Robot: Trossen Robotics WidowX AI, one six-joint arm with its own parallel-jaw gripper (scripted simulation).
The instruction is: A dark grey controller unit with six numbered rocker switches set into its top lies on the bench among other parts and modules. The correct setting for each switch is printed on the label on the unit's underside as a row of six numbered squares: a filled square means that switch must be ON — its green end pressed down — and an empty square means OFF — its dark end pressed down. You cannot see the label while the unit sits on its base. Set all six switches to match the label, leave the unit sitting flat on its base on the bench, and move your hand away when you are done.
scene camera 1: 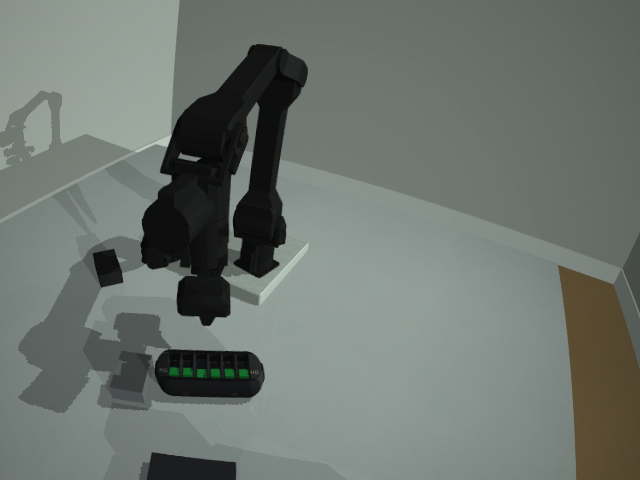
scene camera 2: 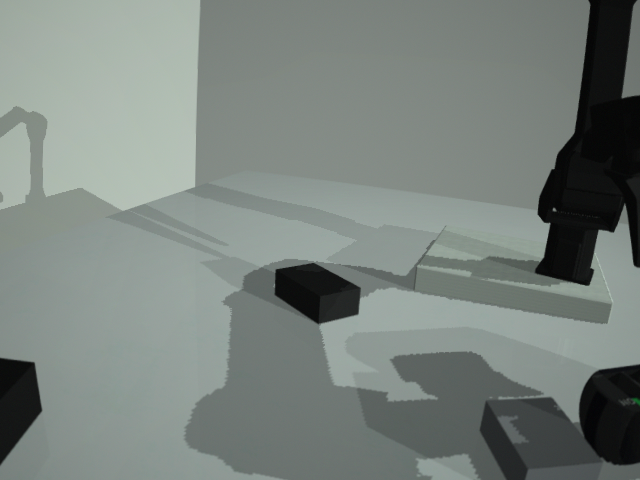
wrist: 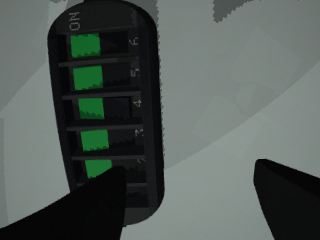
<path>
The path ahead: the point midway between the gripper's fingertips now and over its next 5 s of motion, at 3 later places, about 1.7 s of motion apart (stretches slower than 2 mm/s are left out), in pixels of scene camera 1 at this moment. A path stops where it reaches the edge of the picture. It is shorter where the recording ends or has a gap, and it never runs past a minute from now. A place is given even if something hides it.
My gripper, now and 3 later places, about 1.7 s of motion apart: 206, 312; 220, 372; 214, 354; 215, 362
</path>
